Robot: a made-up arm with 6 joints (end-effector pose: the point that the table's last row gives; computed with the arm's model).
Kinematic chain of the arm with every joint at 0, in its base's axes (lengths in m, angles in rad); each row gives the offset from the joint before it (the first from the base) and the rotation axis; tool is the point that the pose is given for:
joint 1: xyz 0 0 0.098 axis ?
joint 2: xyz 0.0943 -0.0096 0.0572 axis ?
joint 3: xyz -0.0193 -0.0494 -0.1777 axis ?
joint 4: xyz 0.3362 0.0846 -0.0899 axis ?
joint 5: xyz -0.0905 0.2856 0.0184 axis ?
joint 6: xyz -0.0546 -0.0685 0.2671 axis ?
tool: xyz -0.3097 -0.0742 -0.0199
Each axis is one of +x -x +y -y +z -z.
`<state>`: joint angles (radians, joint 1 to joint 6).
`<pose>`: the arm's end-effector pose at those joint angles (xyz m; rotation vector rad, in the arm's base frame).
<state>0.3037 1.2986 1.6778 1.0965 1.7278 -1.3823</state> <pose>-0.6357 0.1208 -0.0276 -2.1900 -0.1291 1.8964</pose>
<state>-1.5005 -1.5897 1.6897 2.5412 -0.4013 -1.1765</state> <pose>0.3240 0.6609 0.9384 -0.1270 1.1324 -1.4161</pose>
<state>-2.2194 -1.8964 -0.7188 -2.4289 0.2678 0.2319</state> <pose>-0.6591 0.0169 0.7238 2.6499 -0.2260 -1.5798</pose>
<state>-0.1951 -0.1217 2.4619 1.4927 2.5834 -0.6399</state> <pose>0.2780 -0.1532 -0.5504 1.6173 -1.1374 -0.3269</pose>
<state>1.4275 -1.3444 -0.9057 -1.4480 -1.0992 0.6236</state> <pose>0.3941 -0.5793 0.4605 -1.2524 -2.3430 1.3266</pose>
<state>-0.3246 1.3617 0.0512 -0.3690 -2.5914 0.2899</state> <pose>-0.6928 0.1347 -0.0328 2.1421 0.4154 -0.9056</pose>
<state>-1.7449 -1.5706 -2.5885 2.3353 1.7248 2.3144</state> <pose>0.4945 -0.2705 0.5512 1.3784 1.1098 0.9213</pose>
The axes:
joint 1: -z
joint 2: +y
joint 3: -x
joint 4: +y
joint 5: -x
joint 6: +z

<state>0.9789 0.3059 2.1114 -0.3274 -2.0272 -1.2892</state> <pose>-0.1186 -0.1286 -0.0133 -0.1286 0.5263 -1.9235</pose>
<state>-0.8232 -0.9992 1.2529 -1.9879 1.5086 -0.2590</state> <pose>1.0384 0.5440 0.0024 -0.1182 2.4723 1.1815</pose>
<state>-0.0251 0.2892 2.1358 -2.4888 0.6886 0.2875</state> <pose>0.4923 -0.7645 -0.1026 -0.9519 -2.0139 2.0804</pose>
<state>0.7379 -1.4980 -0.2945 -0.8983 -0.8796 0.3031</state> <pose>0.5557 -0.3793 0.1718 -0.4199 -2.1896 0.9412</pose>
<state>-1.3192 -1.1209 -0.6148 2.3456 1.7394 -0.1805</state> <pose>-0.3094 0.1624 0.9226 -1.6457 -1.0156 2.3145</pose>
